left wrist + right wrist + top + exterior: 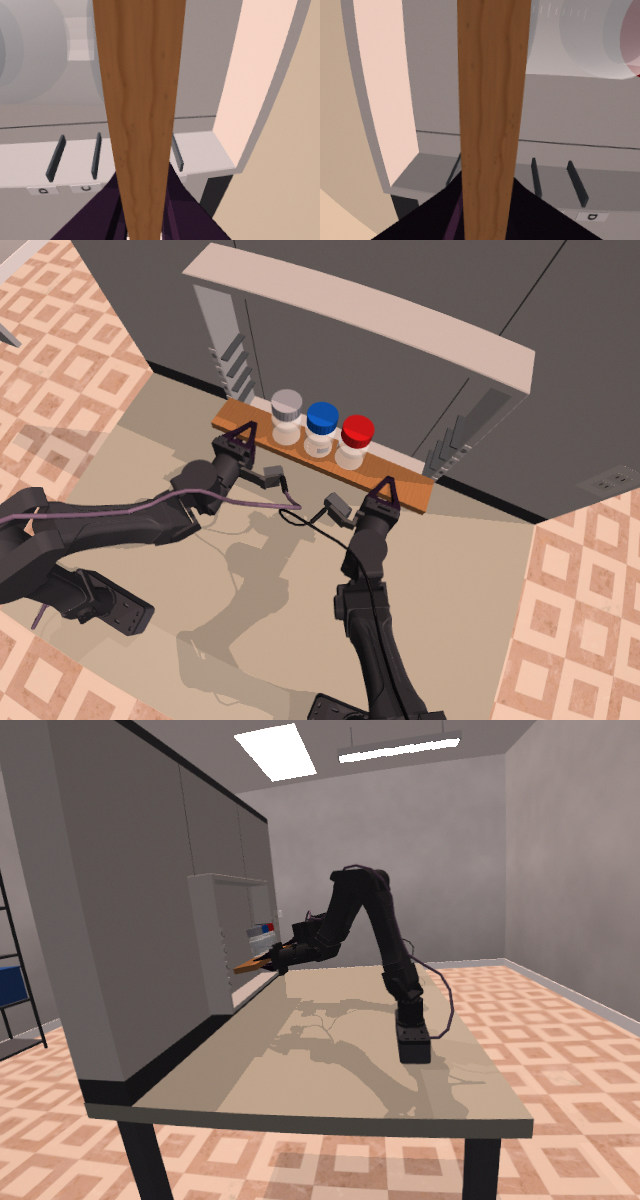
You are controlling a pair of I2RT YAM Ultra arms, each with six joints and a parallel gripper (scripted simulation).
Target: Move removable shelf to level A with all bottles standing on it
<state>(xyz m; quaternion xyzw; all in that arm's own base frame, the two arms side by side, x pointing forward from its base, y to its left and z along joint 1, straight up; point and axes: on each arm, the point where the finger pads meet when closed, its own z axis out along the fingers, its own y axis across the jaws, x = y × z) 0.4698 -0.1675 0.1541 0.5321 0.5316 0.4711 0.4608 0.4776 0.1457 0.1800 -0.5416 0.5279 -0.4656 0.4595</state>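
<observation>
The grey-capped bottle is 2 cm ahead of my left hand, 7 cm to the right of it and 6 cm above it. Also, from my left hand: blue-capped bottle: 2 cm ahead, 14 cm to the right, 6 cm above; shelf: 1 cm ahead, 15 cm to the right; white wall rack: 10 cm ahead, 14 cm to the right, 8 cm above.
Right now my right hand is 9 cm to the right of the red-capped bottle, 5 cm below it and 2 cm short of it. The rest, counted from my right hand: blue-capped bottle (16 cm to the left, 6 cm above, 1 cm ahead); shelf (15 cm to the left); white wall rack (15 cm to the left, 10 cm ahead, 8 cm above).
</observation>
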